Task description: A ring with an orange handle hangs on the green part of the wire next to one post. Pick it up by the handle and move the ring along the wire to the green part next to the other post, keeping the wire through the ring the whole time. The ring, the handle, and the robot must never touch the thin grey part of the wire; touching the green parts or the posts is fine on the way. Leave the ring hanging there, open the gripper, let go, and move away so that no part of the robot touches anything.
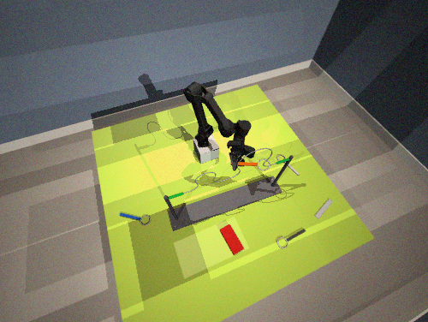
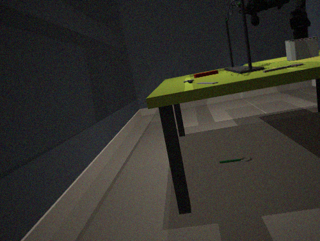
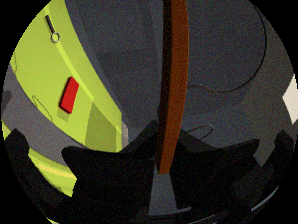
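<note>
My gripper tip is 9 cm to the right of the orange-handled ring and 2 cm below it. Round my gripper tip: blue-handled ring 4 cm ahead, 52 cm to the right, 32 cm below; red block 24 cm ahead, 4 cm to the right, 31 cm below; dark-handled ring 30 cm ahead, 26 cm to the left, 32 cm below.
</note>
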